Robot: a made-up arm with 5 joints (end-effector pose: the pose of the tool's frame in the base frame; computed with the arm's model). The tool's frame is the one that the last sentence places.
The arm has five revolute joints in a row. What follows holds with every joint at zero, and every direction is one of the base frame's.
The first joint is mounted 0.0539 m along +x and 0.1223 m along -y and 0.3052 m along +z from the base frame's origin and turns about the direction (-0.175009, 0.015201, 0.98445), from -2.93 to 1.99 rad.
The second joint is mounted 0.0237 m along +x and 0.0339 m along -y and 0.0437 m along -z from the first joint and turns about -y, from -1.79 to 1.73 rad.
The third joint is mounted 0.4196 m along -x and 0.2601 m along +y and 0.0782 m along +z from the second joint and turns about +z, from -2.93 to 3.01 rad.
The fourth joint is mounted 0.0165 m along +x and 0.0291 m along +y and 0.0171 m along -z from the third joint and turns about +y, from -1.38 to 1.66 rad.
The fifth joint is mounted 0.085 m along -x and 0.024 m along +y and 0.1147 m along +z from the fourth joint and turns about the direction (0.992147, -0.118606, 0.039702), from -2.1 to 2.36 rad.
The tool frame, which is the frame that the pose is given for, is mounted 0.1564 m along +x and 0.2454 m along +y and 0.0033 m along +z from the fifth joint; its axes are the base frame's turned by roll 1.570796, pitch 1.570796 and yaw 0 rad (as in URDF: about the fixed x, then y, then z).
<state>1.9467 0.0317 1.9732 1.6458 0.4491</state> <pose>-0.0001 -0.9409 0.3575 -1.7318 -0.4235 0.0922</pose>
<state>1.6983 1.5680 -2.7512 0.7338 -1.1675</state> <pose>0.0116 -0.1196 -0.1106 0.2348 2.6673 -1.3225</pose>
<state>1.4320 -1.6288 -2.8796 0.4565 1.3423</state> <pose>-0.0174 0.4143 0.7421 1.6287 -0.3180 -0.3881</pose>
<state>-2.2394 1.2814 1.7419 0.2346 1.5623</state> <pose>0.7346 0.1095 0.1336 2.1771 0.9903 -1.2145</pose>
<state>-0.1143 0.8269 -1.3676 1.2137 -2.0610</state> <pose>-0.2323 0.2027 -0.1223 0.1355 1.2360 -2.2007</pose>
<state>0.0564 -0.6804 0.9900 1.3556 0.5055</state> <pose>-0.3071 0.4596 0.6082 0.9961 -2.4143 1.7116</pose>
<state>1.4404 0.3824 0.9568 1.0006 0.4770</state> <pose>-0.5837 -0.5395 0.1919 -1.0165 1.2419 -0.3430</pose>
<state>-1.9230 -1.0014 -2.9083 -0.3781 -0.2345</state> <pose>-0.0809 -0.0780 0.6747 1.1001 0.5801 0.9824</pose>
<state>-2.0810 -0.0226 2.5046 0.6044 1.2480</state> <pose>0.5061 0.2777 0.8154 1.5831 2.4530 -0.4359</pose>
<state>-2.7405 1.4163 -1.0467 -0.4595 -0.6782</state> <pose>0.2630 -0.3325 0.1626 0.0456 2.1270 0.6501</pose>
